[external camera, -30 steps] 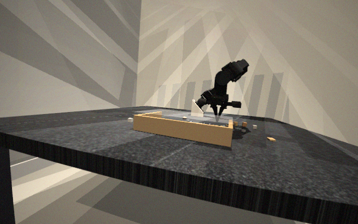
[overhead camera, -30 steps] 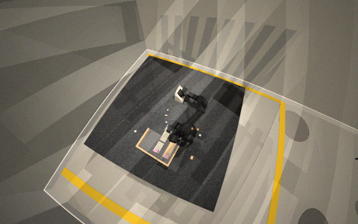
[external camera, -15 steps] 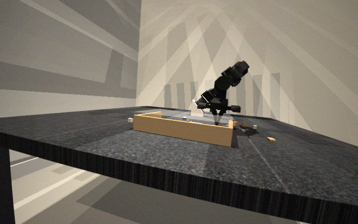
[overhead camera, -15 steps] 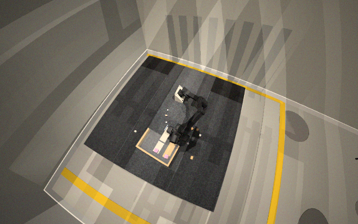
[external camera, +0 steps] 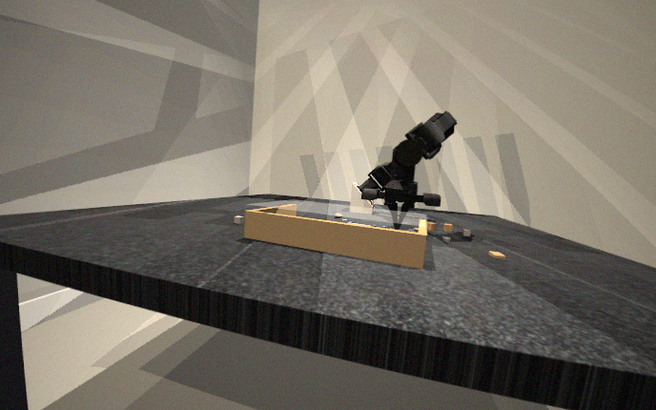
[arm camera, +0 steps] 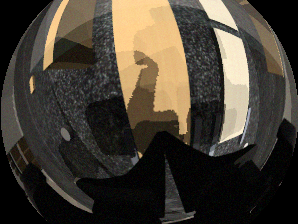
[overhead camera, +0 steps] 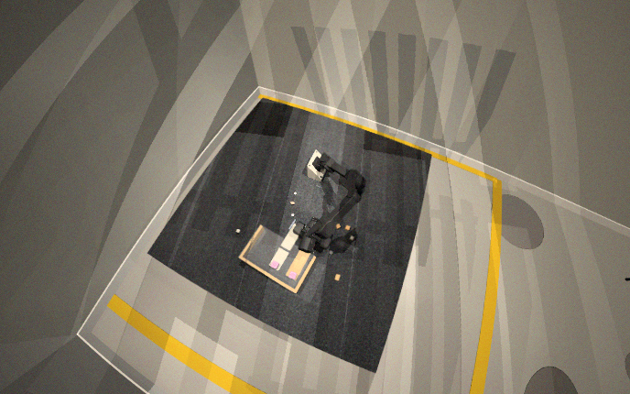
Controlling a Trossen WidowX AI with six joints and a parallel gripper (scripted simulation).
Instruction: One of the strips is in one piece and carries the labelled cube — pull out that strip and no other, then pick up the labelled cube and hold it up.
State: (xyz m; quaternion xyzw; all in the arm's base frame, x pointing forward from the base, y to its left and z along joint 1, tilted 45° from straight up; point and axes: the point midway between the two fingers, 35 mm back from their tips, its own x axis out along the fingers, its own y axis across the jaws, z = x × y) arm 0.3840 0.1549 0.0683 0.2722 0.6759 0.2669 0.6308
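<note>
Right now my gripper tip is 100 mm short of the tan strip.
</note>
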